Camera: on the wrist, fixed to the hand. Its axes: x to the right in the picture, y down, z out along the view.
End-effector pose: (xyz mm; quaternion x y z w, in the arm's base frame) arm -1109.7 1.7 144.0 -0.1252 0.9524 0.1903 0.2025
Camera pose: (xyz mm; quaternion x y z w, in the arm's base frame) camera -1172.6 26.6 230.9 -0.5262 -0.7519 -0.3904 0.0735
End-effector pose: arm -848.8 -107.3 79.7 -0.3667 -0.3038 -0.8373 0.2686
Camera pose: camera -848.6 -216.6 66.1 -0.4433 0.1665 -0.4761 0.7410
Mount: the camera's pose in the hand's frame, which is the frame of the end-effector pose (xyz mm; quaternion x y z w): 14.1 69.3 -84.5 -0.1314 0.0732 0.6883 0.7096
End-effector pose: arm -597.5 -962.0 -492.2 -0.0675 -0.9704 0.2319 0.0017
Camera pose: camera -599.5 -860.9 -448.4 0.7330 0.6725 -0.0333 0.0963
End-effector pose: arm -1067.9 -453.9 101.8 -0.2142 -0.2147 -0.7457 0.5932
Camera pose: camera -1008.6 -527.7 45.5 -0.3232 0.1365 -0.1648 0.9218
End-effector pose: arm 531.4 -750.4 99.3 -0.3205 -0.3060 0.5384 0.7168
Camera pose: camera 561.0 -732.8 -5.4 -0.5717 -0.0148 0.8118 0.1183
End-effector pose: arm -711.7 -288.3 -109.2 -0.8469 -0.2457 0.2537 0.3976
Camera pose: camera -633.4 -365.0 -120.9 -0.8409 0.4043 0.3594 0.0142
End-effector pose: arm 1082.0 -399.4 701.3 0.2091 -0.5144 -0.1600 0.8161
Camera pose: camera 1167.7 -331.5 714.9 -0.3012 -0.4282 0.3959 0.7544
